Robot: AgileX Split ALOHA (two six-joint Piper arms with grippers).
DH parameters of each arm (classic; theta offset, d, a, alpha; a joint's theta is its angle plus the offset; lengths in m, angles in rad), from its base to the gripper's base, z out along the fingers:
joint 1: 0 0.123 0 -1.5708
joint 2: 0.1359 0 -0.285 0
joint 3: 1.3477 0 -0.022 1.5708
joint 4: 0 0.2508 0 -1.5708
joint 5: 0 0 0.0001 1.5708
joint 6: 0 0.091 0 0
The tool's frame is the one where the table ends.
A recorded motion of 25 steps. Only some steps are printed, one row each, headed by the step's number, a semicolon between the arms.
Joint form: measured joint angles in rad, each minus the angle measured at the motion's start. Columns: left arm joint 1, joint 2, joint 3, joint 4, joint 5, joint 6; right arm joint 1, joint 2, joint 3, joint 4, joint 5, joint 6.
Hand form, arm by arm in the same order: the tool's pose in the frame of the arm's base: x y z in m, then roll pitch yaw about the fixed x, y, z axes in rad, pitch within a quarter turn. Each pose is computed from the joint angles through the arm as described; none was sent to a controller.
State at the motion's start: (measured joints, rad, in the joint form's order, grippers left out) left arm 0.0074 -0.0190 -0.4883 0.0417 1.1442 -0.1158; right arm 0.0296 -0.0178 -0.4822 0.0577 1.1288 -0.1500
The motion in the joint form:
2: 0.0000 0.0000 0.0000 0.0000 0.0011 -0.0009; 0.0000 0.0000 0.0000 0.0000 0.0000 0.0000
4: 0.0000 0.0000 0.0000 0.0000 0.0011 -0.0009; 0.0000 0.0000 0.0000 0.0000 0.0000 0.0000
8: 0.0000 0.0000 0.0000 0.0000 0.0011 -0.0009; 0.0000 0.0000 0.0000 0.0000 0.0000 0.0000
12: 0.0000 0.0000 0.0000 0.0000 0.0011 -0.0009; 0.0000 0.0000 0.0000 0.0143 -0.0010 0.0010
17: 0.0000 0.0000 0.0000 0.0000 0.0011 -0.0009; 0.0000 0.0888 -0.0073 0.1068 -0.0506 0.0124
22: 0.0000 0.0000 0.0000 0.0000 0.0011 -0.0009; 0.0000 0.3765 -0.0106 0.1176 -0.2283 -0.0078
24: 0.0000 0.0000 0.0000 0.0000 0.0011 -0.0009; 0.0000 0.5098 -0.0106 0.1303 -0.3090 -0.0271
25: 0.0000 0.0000 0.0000 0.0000 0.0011 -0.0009; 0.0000 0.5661 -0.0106 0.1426 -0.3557 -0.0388
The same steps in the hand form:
2: -0.0102 0.0034 0.2673 -3.0181 1.0160 -2.9446; -0.0087 0.0045 0.2670 -2.9863 1.0233 -2.8699
4: -0.0102 0.0034 0.2673 -3.0181 1.0160 -2.9446; -0.0087 0.0045 0.2670 -2.9863 1.0233 -2.8699
8: -0.0102 0.0034 0.2673 -3.0181 1.0160 -2.9446; -0.0087 0.0045 0.2670 -2.9863 1.0233 -2.8699
12: -0.0102 0.0034 0.2673 -3.0181 1.0160 -2.9446; -0.0087 0.0057 0.2671 -3.0099 1.0272 -2.8827
17: -0.0102 0.0034 0.2673 -3.0181 1.0160 -2.9446; 0.0054 0.0133 0.2739 3.0901 1.0098 -3.0016
22: -0.0102 0.0034 0.2673 -3.0181 1.0160 -2.9446; 0.0591 0.0142 0.2786 3.0651 0.9043 -3.0347
24: -0.0102 0.0034 0.2673 -3.0181 1.0160 -2.9446; 0.0844 0.0149 0.2747 3.0589 0.8531 -3.0396
25: -0.0102 0.0034 0.2673 -3.0181 1.0160 -2.9446; 0.0957 0.0155 0.2728 3.0517 0.8446 -3.0456

